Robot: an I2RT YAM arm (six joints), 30 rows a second.
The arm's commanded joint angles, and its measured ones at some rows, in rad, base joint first. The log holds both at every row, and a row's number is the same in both.
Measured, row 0:
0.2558 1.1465 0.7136 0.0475 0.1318 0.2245
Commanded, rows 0 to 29:
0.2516 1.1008 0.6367 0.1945 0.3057 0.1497
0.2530 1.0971 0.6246 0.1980 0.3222 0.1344
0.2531 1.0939 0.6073 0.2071 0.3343 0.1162
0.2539 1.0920 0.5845 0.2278 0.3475 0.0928
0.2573 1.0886 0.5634 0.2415 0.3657 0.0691
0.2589 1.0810 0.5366 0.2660 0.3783 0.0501
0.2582 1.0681 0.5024 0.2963 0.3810 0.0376
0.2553 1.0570 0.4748 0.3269 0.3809 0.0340
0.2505 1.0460 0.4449 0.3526 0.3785 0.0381
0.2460 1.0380 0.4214 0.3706 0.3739 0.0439
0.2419 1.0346 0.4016 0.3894 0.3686 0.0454
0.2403 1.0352 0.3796 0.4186 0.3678 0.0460
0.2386 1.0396 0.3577 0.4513 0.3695 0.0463
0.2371 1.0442 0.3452 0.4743 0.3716 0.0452
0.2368 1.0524 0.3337 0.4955 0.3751 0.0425
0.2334 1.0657 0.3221 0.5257 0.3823 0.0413
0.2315 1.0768 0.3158 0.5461 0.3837 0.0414
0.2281 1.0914 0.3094 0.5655 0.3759 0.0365
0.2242 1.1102 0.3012 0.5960 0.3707 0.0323
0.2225 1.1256 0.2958 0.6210 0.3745 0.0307
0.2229 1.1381 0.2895 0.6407 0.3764 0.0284
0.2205 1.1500 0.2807 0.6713 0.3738 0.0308
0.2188 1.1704 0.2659 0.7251 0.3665 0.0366
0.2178 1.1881 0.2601 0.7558 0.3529 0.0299
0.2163 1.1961 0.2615 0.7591 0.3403 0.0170
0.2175 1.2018 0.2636 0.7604 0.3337 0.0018
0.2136 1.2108 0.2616 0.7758 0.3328 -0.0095
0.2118 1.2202 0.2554 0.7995 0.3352 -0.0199
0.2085 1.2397 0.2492 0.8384 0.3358 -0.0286
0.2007 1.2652 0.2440 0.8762 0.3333 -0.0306
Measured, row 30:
0.2150 1.2251 0.2638 0.7361 0.3412 0.0124
